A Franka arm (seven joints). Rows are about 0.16 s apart.
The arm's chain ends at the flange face. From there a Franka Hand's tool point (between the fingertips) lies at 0.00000 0.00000 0.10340 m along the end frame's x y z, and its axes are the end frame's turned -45 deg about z.
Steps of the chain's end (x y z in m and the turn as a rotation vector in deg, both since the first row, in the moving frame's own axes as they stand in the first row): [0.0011, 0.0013, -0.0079, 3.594, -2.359, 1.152]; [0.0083, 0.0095, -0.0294, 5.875, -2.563, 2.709]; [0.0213, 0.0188, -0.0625, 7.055, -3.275, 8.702]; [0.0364, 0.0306, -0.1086, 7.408, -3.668, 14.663]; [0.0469, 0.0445, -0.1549, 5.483, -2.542, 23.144]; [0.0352, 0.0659, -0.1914, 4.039, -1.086, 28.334]
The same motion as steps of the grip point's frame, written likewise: [0.0015, -0.0059, -0.0082, 4.209, 0.873, 1.152]; [0.0036, 0.0019, -0.0300, 5.967, 2.342, 2.709]; [0.0076, 0.0156, -0.0634, 7.304, 2.673, 8.702]; [0.0106, 0.0341, -0.1097, 7.832, 2.645, 14.663]; [0.0074, 0.0554, -0.1555, 5.675, 2.080, 23.144]; [-0.0165, 0.0661, -0.1917, 3.624, 2.088, 28.334]
